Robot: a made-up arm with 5 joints.
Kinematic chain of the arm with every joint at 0, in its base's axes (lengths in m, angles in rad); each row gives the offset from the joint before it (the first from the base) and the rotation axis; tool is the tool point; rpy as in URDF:
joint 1: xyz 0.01 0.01 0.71 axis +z
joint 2: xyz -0.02 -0.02 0 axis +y
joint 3: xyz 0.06 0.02 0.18 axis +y
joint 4: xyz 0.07 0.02 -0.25 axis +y
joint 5: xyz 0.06 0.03 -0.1 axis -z
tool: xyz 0.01 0.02 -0.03 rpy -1.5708 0 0
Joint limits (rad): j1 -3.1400..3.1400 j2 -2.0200..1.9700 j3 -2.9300..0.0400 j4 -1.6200..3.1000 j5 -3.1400..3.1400
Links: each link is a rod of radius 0.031 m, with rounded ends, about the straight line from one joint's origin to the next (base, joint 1, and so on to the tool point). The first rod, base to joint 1, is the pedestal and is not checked.
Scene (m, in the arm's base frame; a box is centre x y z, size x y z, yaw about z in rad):
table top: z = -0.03
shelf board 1: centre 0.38 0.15 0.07 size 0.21 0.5 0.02 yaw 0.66
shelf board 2: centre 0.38 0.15 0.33 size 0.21 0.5 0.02 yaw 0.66
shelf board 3: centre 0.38 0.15 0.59 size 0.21 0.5 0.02 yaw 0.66
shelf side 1: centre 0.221 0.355 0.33 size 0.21 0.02 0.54 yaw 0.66
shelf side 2: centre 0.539 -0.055 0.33 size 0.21 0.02 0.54 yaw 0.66
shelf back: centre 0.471 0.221 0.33 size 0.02 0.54 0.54 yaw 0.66
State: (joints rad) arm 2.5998 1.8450 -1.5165 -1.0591 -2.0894
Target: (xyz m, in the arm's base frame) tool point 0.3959 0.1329 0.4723
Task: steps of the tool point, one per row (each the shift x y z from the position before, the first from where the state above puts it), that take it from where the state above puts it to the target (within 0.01 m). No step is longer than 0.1 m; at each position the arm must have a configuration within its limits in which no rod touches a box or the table.
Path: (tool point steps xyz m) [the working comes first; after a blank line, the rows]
Joints at the target: 0.1956 1.4490 -1.5971 -1.4136 -2.2349
Straight joint move there: touches shelf side 1.

1: 0.0396 0.0592 0.0062
2: 0.0537 0.0434 0.0068
3: 0.0621 0.0247 0.0074
4: 0.0645 0.0049 0.0081
5: 0.0609 -0.0139 0.0086
6: 0.0570 -0.0124 0.0310
7: 0.0507 -0.0309 0.0322
8: 0.0383 -0.0459 0.0329
9: 0.0216 -0.0554 0.0333
10: 0.0028 -0.0583 0.0332
11: 0.0515 0.0174 -0.0127
12: 0.0464 0.0280 -0.0042
13: 0.0382 0.0372 0.0044
14: 0.0272 0.0442 0.0125

